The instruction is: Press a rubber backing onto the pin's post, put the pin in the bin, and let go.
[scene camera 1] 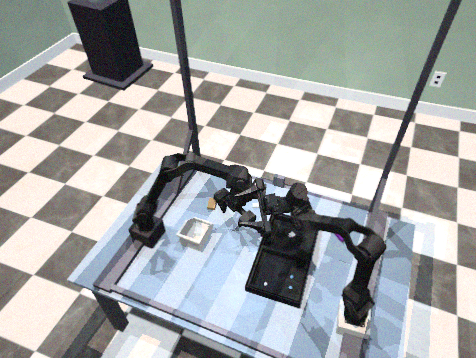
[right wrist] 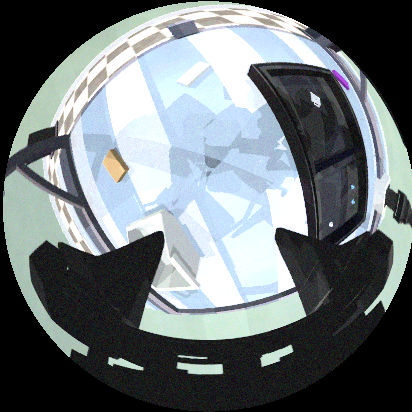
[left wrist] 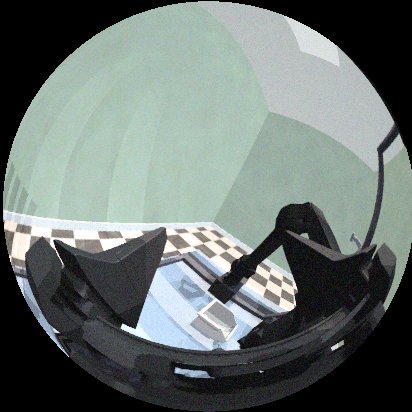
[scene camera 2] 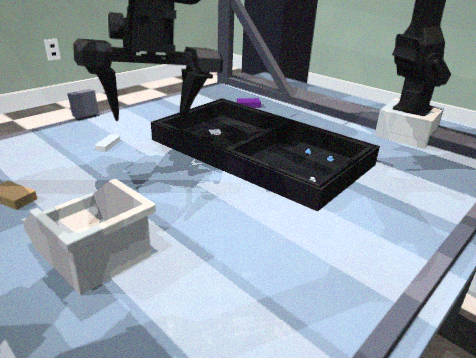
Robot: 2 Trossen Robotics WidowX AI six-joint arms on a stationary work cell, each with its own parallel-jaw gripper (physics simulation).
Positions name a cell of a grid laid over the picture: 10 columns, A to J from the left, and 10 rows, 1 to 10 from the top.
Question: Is my right gripper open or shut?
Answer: Open.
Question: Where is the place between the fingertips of my right gripper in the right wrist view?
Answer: F6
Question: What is my left gripper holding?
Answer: Nothing.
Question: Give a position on a white bin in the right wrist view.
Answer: At E7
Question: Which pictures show my left gripper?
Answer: Scene camera 1 and the left wrist view only.
